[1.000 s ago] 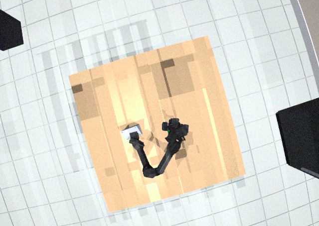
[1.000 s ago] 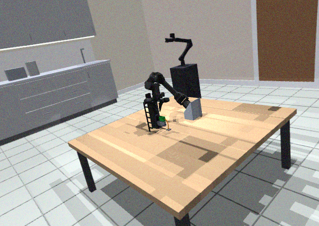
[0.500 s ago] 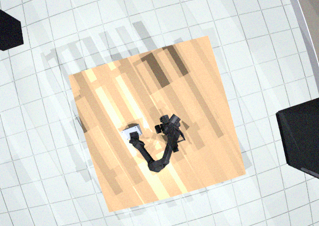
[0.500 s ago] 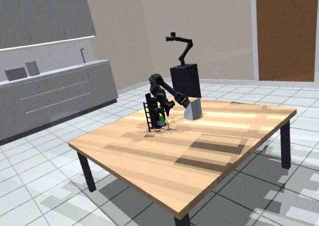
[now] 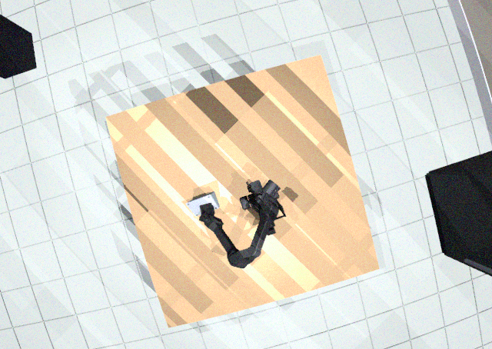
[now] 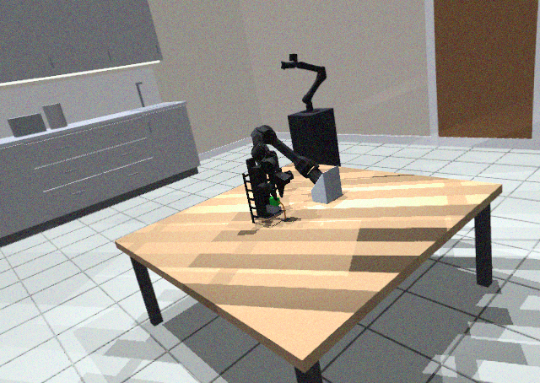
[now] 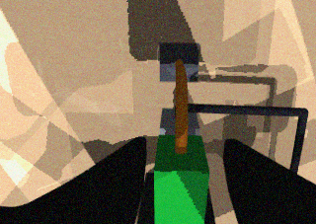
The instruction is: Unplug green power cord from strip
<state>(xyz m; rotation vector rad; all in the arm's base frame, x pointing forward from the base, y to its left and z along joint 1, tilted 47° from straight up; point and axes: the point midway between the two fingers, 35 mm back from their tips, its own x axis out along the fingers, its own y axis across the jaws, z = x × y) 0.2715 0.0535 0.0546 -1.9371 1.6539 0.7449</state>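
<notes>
The green plug lies 1 cm ahead of my gripper tip, 5 cm to the right of it and 1 cm below it.
</notes>
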